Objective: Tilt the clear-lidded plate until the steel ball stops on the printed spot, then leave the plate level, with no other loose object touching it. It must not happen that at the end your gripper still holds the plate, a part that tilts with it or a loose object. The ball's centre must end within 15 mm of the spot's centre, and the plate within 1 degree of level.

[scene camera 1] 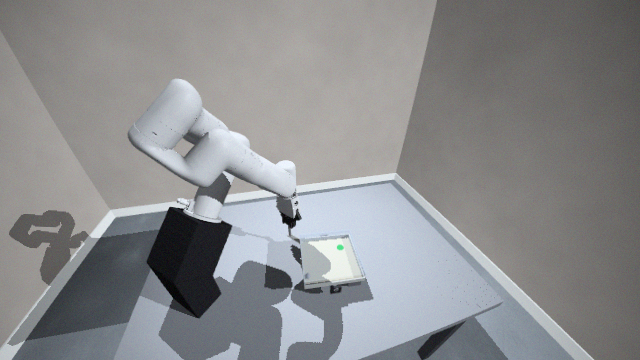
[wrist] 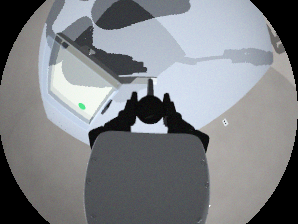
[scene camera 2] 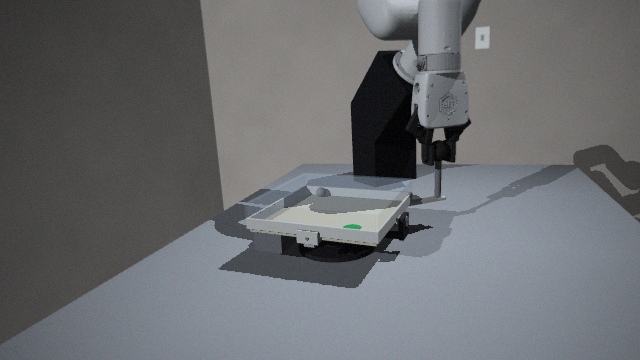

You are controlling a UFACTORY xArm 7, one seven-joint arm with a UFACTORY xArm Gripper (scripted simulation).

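Clear-lidded plate, same spot at (scene camera 1: 348, 236) and (scene camera 2: 354, 209).
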